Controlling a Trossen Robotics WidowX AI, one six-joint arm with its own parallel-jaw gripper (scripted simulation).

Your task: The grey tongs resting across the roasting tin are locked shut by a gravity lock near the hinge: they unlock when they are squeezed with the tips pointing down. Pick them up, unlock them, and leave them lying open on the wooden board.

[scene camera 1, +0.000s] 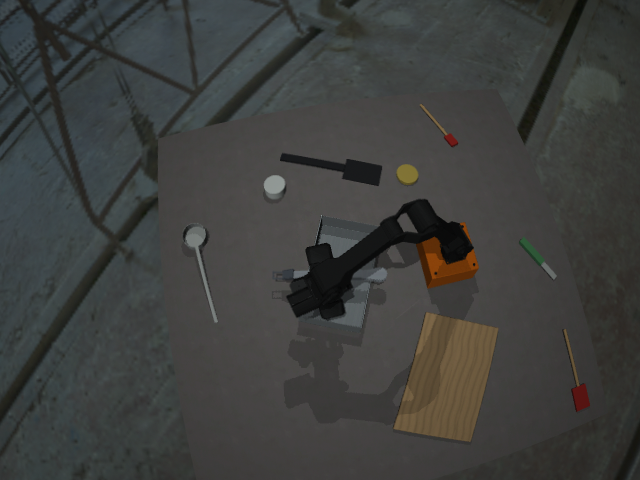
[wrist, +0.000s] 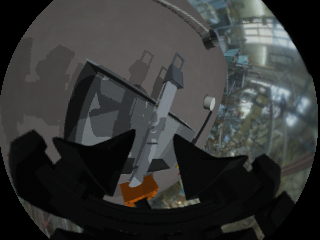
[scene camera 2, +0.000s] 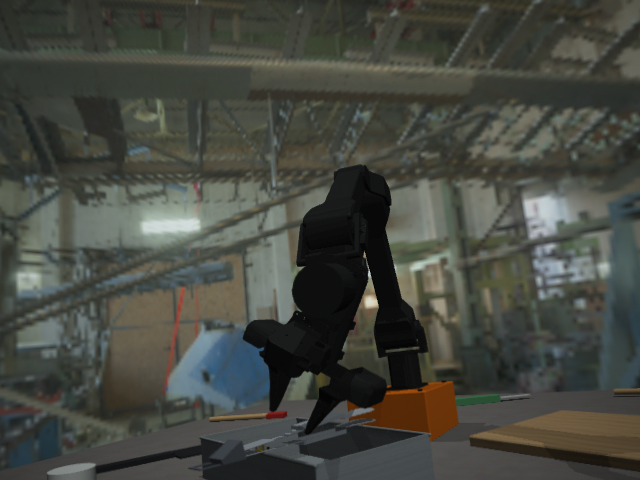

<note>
The pictures show: the gripper, a black spatula, a wooden board and a grey roasting tin.
The gripper also shows in scene camera 1 and in the wrist view.
</note>
